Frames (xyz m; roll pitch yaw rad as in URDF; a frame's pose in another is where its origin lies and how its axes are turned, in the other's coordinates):
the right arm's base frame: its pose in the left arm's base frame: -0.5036 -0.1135 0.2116 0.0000 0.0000 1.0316
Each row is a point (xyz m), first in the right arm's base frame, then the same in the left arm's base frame.
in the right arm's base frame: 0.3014 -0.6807 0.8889
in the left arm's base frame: 0.2353 -0.2044 1.1005
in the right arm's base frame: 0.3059 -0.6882 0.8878
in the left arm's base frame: 0.2440 -0.2044 1.0994
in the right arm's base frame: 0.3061 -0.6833 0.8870
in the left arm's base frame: 0.2399 -0.2017 1.0986
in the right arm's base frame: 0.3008 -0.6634 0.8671
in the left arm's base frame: 0.2201 -0.1960 1.0787
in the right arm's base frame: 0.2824 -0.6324 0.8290
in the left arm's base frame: 0.1841 -0.1959 1.0406
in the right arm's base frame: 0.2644 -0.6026 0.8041
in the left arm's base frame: 0.1493 -0.1960 1.0157
